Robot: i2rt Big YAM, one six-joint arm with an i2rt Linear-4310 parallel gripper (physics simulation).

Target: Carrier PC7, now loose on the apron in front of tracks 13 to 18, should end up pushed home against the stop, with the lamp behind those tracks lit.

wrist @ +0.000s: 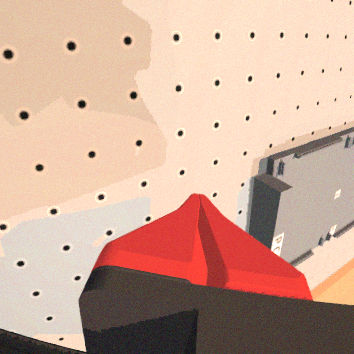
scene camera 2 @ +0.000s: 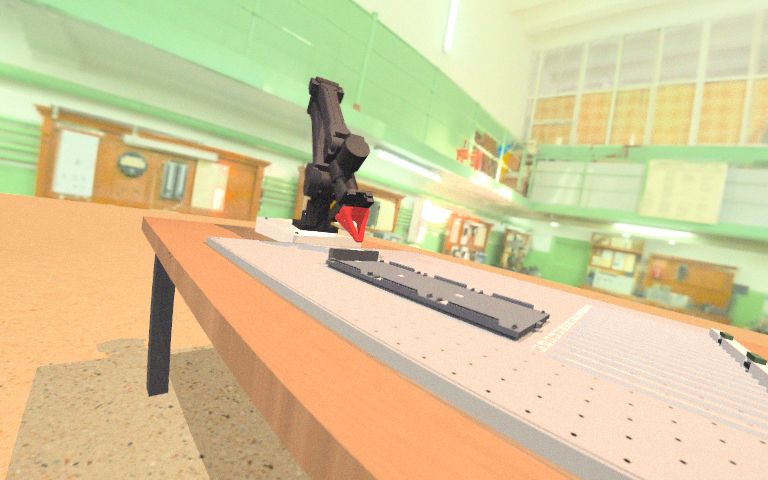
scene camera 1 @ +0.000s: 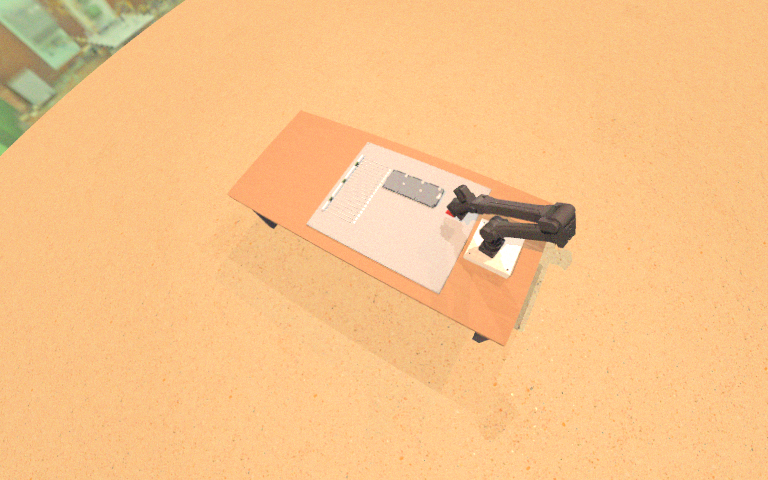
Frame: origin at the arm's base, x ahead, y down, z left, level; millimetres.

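Seen in the pictures: gripper, fingertip midpoint: (wrist: 195, 204) (scene camera 2: 359, 242) (scene camera 1: 446, 212); arm's base, link origin: (scene camera 2: 314, 228) (scene camera 1: 491, 245).
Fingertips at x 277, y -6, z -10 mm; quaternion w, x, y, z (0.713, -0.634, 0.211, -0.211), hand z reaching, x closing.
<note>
Pixels of each thing's top centre, then the offset from my fingertips to it. "spot": a spot on its surface instead. Level surfaces: height alone.
- Carrier PC7, top centre: (scene camera 2: 427, 271) (scene camera 1: 412, 185) dz -28, dx +242, dy +4 mm
- white stop bar, surface spot: (scene camera 2: 732, 347) (scene camera 1: 338, 190) spot: dz +238, dx +567, dy +21 mm
- perforated pale board, surface height: dy +34 mm
Carrier PC7 (scene camera 1: 412, 188) (scene camera 2: 453, 291) (wrist: 315, 195) is a long flat dark grey tray lying on the perforated board, its front end just before the track numbers. Its upright end wall (scene camera 2: 353, 255) (wrist: 264, 212) faces the robot's side. My gripper (scene camera 1: 449, 213) (scene camera 2: 359, 238) (wrist: 195, 204) has red fingers, shut and empty, low over the board on the robot's side of that wall, apart from it. The tracks (scene camera 1: 359, 191) are thin pale ridges leading to a white stop bar (scene camera 1: 338, 189) (scene camera 2: 732, 347). Small lamps (scene camera 1: 357, 163) (scene camera 2: 755, 357) on the bar look dark green.
The perforated pale board (scene camera 1: 396, 249) (scene camera 2: 317, 288) lies on an orange-brown table (scene camera 1: 283, 152) (scene camera 2: 237, 339). The arm's white base (scene camera 1: 492, 261) (scene camera 2: 274, 229) stands behind the board's robot-side edge. The carrier's long side runs near one long edge of the board.
</note>
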